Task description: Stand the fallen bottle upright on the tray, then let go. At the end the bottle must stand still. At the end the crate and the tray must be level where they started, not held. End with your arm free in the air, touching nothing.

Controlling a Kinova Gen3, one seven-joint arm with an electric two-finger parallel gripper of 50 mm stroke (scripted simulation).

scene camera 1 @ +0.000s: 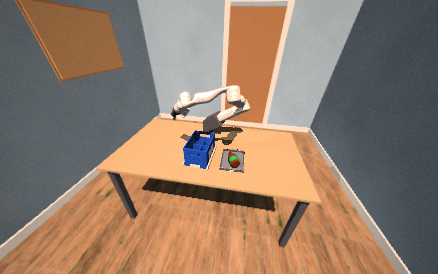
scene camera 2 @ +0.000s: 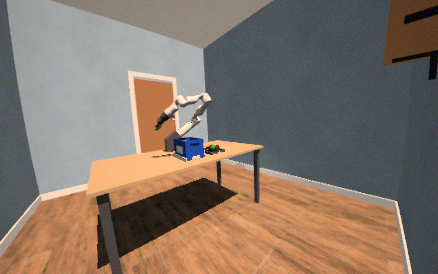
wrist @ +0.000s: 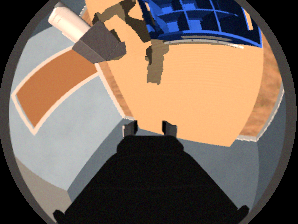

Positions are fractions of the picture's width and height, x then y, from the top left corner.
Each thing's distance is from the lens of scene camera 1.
blue crate (scene camera 1: 0.47,0.53): 1.33 m
